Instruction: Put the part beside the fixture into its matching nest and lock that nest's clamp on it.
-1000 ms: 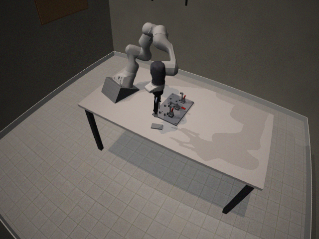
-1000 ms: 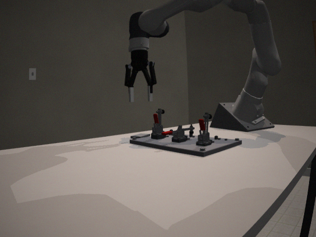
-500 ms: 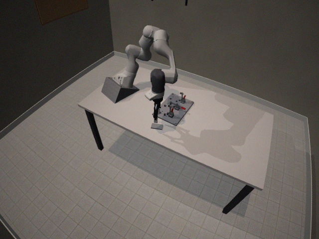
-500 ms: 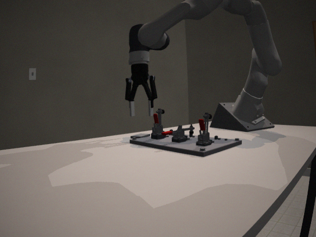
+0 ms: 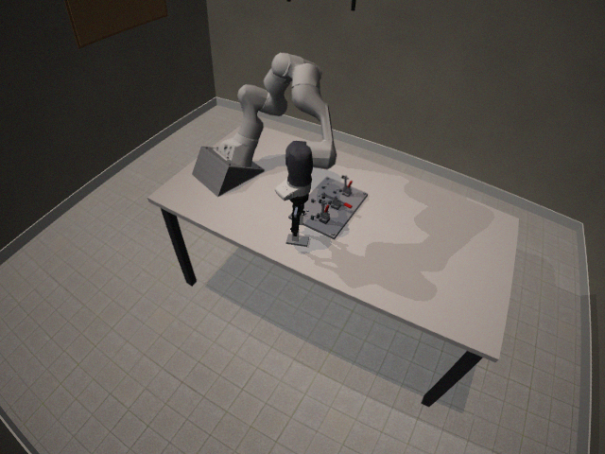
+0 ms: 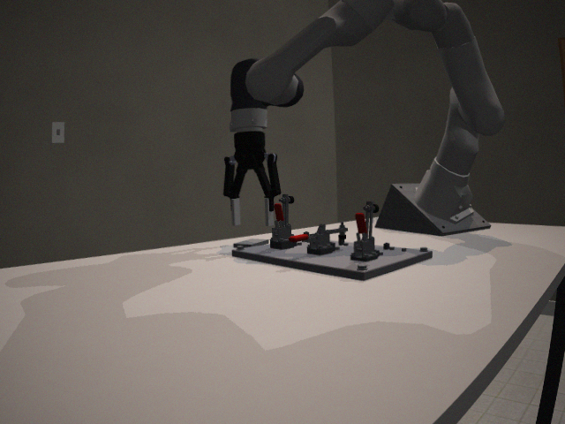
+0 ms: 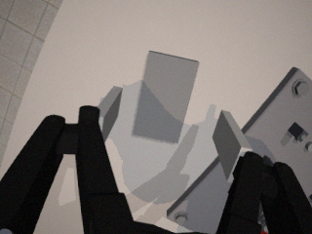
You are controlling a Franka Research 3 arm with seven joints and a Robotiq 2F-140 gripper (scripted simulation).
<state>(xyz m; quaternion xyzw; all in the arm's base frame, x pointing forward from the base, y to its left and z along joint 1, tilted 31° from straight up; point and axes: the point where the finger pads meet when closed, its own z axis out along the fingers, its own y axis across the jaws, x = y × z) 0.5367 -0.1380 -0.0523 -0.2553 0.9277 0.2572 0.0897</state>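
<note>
Now: hand 70 mm above the grey block part. From my hand the other things lie so: fixture 30 mm behind, 260 mm to the left, 70 mm below.
</note>
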